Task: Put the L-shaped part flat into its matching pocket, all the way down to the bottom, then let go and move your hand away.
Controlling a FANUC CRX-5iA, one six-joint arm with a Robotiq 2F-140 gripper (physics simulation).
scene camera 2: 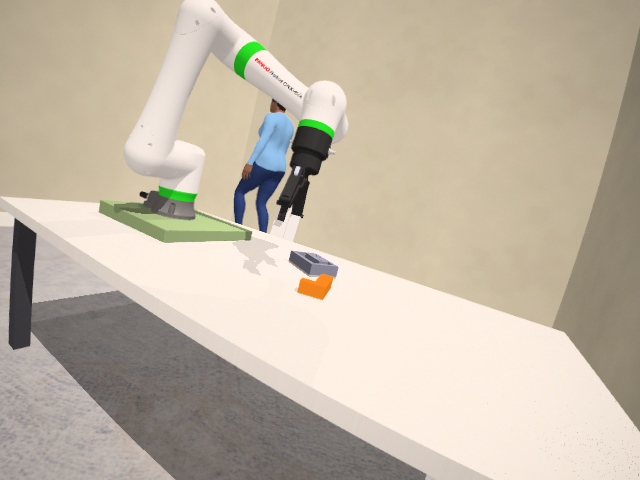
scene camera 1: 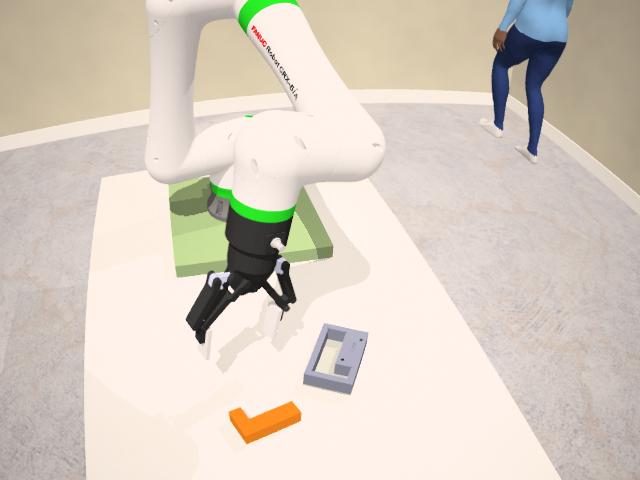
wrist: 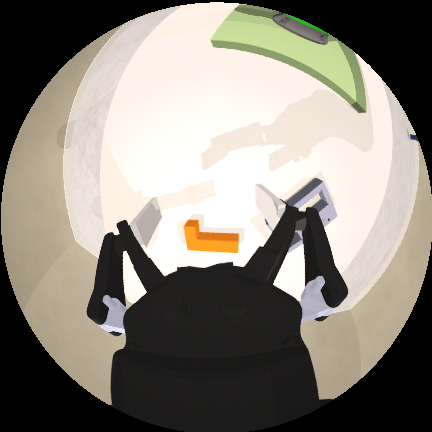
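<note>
The orange L-shaped part lies flat on the table, outside the pocket. The grey-blue block with the L-shaped pocket stands beside it, to its upper right in the first scene view. The pocket shows a pale bottom and no part in it. My gripper is wide open and empty. It hangs above the table, on the robot-base side of the part. In the wrist view the part shows between and below the fingers, and the right finger covers some of the block.
The arm's base stands on a green plate at the back of the white table. A person in a light blue top stands on the floor beyond the table.
</note>
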